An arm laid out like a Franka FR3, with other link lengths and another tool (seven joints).
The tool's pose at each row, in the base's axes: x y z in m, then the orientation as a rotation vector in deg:
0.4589, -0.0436, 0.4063, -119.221, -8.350, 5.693
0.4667, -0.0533, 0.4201, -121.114, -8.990, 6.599
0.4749, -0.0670, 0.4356, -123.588, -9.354, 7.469
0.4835, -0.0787, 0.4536, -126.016, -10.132, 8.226
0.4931, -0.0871, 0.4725, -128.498, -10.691, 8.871
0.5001, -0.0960, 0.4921, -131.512, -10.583, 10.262
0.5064, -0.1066, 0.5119, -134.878, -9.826, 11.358
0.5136, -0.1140, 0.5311, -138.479, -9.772, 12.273
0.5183, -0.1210, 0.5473, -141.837, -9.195, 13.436
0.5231, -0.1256, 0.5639, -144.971, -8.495, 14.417
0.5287, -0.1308, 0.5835, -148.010, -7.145, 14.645
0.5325, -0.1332, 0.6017, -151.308, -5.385, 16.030
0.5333, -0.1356, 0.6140, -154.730, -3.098, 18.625
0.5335, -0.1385, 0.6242, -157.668, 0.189, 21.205
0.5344, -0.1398, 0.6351, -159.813, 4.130, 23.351
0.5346, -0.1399, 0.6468, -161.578, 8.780, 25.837
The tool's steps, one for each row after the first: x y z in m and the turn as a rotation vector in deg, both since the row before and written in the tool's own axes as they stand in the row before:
0.0062, -0.0068, -0.0162, -1.915, -0.923, 0.070
0.0056, -0.0056, -0.0208, -2.476, -0.779, 0.301
0.0060, -0.0079, -0.0209, -2.473, -0.847, -0.042
0.0072, -0.0096, -0.0194, -2.510, -0.676, 0.082
0.0043, -0.0092, -0.0202, -2.964, -0.974, 0.868
0.0028, -0.0072, -0.0220, -3.254, -0.538, 1.256
0.0039, -0.0078, -0.0200, -3.572, -0.606, 0.707
0.0016, -0.0051, -0.0175, -3.281, -0.637, 1.105
0.0018, -0.0063, -0.0167, -3.050, -0.471, 1.100
0.0017, -0.0066, -0.0199, -2.866, 0.210, 1.355
0.0005, -0.0073, -0.0173, -3.152, -0.525, 1.879
-0.0017, -0.0036, -0.0119, -3.342, -1.261, 2.435
-0.0023, -0.0015, -0.0102, -2.842, -1.099, 3.010
-0.0020, -0.0027, -0.0105, -2.054, -0.764, 3.249
-0.0032, -0.0035, -0.0107, -1.806, -0.938, 3.685

